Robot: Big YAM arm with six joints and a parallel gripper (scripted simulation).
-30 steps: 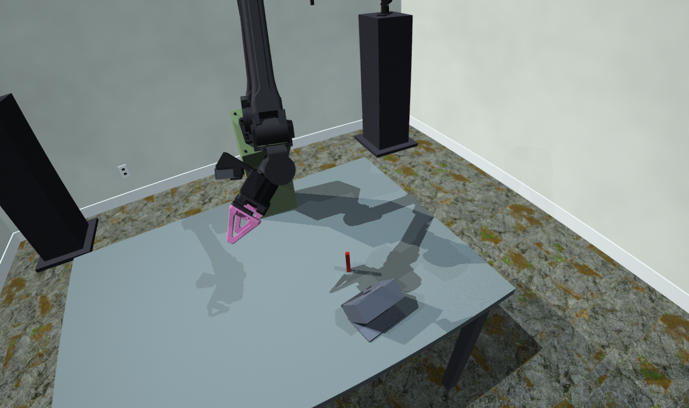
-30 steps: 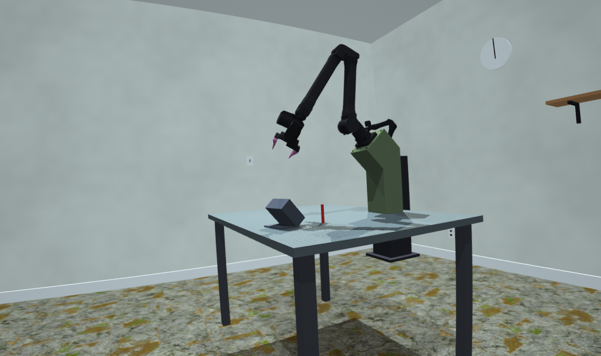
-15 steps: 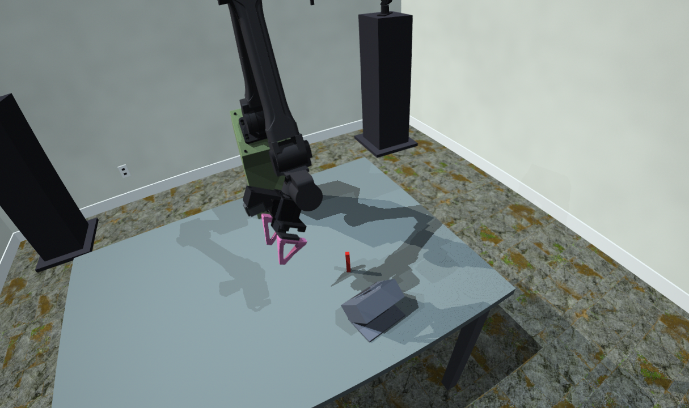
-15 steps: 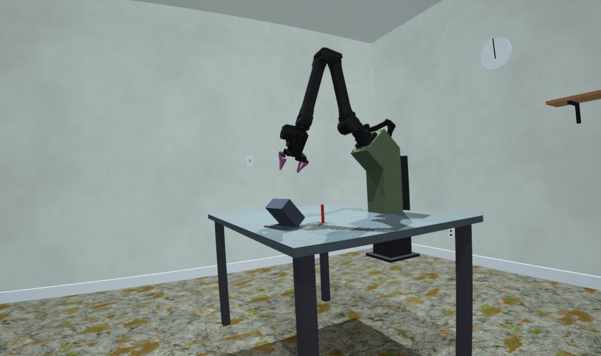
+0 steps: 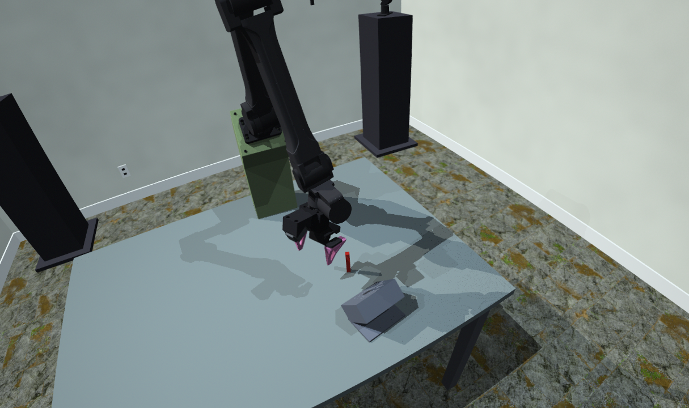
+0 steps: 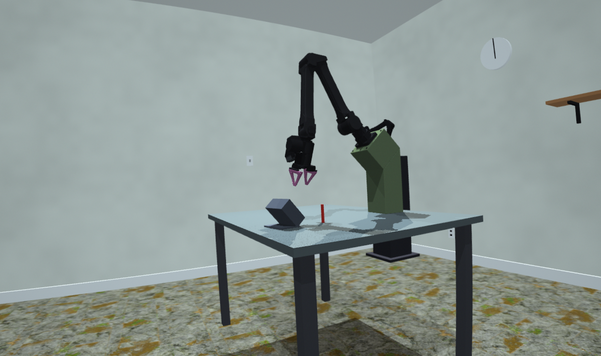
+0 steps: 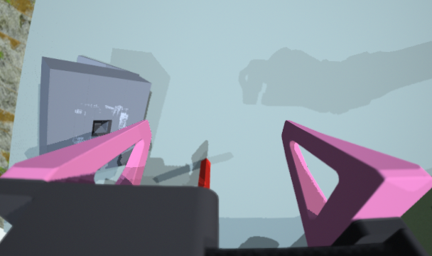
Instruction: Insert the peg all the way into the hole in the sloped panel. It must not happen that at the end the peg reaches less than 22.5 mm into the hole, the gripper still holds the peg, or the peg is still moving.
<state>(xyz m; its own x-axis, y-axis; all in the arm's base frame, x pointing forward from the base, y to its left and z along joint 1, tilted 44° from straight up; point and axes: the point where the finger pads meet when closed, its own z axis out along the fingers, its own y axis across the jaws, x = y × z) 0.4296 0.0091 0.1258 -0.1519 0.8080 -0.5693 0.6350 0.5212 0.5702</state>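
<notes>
My gripper is now 14 cm above the red peg, 11 cm to the right of it and 5 cm past it. The rest, counted from my hand: thin dark base plate 17 cm below, 15 cm ahead, 10 cm to the left.
</notes>
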